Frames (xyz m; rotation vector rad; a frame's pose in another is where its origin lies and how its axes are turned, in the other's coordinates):
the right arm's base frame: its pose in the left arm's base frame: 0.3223 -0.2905 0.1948 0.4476 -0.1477 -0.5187
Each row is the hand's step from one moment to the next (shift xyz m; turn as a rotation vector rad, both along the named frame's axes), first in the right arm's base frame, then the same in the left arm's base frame.
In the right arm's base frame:
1: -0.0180 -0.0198 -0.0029 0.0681 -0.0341 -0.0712
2: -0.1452 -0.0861 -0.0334 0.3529 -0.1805 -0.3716
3: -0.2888 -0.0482 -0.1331 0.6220 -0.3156 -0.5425
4: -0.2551 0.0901 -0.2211 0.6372 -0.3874 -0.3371
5: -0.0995 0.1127 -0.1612 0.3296 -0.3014 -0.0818
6: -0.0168 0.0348 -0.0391 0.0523 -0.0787 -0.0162
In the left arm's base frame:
1: -0.0236 -0.0051 -0.0119 0.0610 -0.0344 -0.0772
2: -0.1550 0.0197 -0.0720 0.3151 -0.1801 -0.4043
3: -0.2370 0.1596 -0.1476 0.5287 -0.3576 -0.6110
4: -0.1247 0.2826 -0.1634 0.4590 -0.4980 -0.4593
5: 0.0045 0.1984 -0.0959 0.1695 -0.3706 -0.2002
6: 0.0107 0.0502 -0.0197 0.0139 -0.0815 -0.0485

